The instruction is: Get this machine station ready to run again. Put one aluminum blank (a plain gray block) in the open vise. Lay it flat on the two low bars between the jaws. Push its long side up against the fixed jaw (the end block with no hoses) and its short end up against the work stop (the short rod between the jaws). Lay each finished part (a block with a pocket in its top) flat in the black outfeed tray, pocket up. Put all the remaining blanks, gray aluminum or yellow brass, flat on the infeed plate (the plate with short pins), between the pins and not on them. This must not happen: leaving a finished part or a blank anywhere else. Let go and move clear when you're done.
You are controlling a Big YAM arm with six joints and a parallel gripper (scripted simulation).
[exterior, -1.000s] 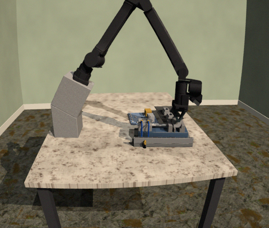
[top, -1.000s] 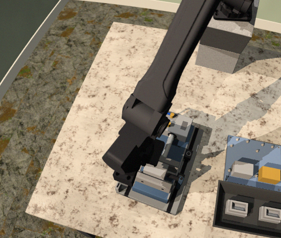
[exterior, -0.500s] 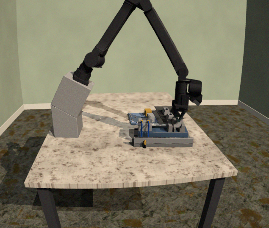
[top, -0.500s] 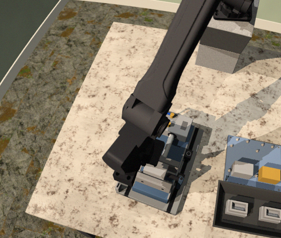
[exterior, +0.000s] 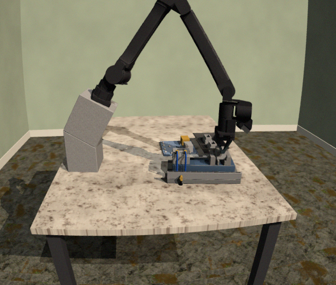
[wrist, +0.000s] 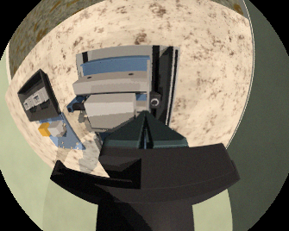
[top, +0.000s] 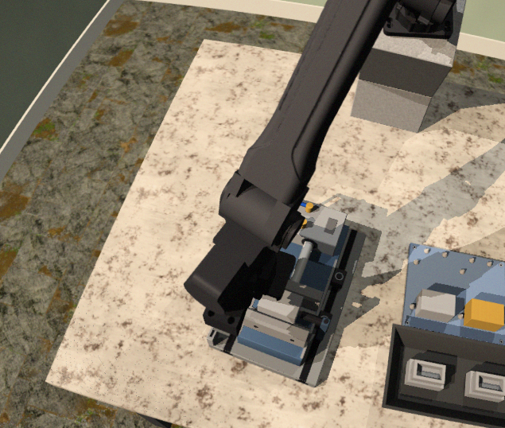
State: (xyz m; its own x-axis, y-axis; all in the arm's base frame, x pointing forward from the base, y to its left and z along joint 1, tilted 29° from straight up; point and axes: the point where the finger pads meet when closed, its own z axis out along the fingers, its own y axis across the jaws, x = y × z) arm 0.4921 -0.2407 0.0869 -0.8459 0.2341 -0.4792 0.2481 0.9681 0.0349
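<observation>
The fixed jaw lies 40 mm ahead of my hand, 40 mm to the left of it and 40 mm below it. The rest, counted from my hand: hosed end block (150 mm behind, 90 mm to the left, 40 mm below); infeed plate (70 mm behind, 370 mm to the left, 120 mm below); dark rail (80 mm behind, 20 mm to the right, 90 mm below).
</observation>
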